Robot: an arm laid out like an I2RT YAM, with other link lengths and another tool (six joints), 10 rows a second.
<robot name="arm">
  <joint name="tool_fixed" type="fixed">
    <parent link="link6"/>
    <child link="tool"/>
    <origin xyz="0.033 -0.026 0.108" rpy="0 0.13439 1.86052"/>
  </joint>
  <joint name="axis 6" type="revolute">
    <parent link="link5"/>
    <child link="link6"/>
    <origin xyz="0.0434 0 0.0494" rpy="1.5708 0 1.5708"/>
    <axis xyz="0 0 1"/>
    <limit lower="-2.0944" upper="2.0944"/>
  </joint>
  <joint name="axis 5" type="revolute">
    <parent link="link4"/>
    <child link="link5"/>
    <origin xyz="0.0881 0.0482 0.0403" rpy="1.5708 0 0"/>
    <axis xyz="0 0 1"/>
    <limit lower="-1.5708" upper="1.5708"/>
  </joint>
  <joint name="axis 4" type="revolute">
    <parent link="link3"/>
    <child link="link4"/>
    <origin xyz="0.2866 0.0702 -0.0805" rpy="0 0 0"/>
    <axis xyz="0 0 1"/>
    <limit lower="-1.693" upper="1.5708"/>
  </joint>
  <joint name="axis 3" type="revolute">
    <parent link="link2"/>
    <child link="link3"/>
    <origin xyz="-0.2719 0 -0.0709" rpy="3.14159 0 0"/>
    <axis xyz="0 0 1"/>
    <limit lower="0" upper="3.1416"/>
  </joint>
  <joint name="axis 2" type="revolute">
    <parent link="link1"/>
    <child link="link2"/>
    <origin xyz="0.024 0.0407 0.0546" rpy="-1.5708 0 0"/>
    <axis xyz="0 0 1"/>
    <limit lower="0" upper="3.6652"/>
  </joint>
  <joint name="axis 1" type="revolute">
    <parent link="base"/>
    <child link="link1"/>
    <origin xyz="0 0 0.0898" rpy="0 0 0"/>
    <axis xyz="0 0 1"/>
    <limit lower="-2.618" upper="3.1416"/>
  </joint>
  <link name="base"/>
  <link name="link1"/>
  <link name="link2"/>
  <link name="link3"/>
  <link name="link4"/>
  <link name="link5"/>
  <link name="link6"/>
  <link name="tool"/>
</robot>
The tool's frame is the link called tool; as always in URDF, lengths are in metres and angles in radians.
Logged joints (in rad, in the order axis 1, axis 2, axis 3, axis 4, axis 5, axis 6), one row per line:
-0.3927 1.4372 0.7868 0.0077 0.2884 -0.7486
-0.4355 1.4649 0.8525 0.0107 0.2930 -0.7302
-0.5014 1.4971 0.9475 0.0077 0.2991 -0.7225
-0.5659 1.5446 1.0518 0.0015 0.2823 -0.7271
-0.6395 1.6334 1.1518 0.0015 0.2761 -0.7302
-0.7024 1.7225 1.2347 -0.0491 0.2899 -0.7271
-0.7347 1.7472 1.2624 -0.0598 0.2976 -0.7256
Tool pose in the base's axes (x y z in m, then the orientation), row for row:
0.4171 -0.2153 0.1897 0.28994 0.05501 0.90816 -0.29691
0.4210 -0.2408 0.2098 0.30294 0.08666 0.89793 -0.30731
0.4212 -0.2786 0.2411 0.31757 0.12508 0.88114 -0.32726
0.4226 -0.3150 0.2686 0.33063 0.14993 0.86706 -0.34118
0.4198 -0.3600 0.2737 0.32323 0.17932 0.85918 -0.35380
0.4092 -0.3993 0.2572 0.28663 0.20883 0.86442 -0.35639
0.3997 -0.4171 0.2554 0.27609 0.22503 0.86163 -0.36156
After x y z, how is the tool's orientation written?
As a quaternion, w x y z.
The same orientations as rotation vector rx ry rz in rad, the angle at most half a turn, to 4 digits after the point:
0.1468 2.4228 -0.7921
0.2297 2.3800 -0.8146
0.3291 2.3187 -0.8612
0.3920 2.2671 -0.8921
0.4706 2.2546 -0.9284
0.5581 2.3100 -0.9524
0.6046 2.3148 -0.9714

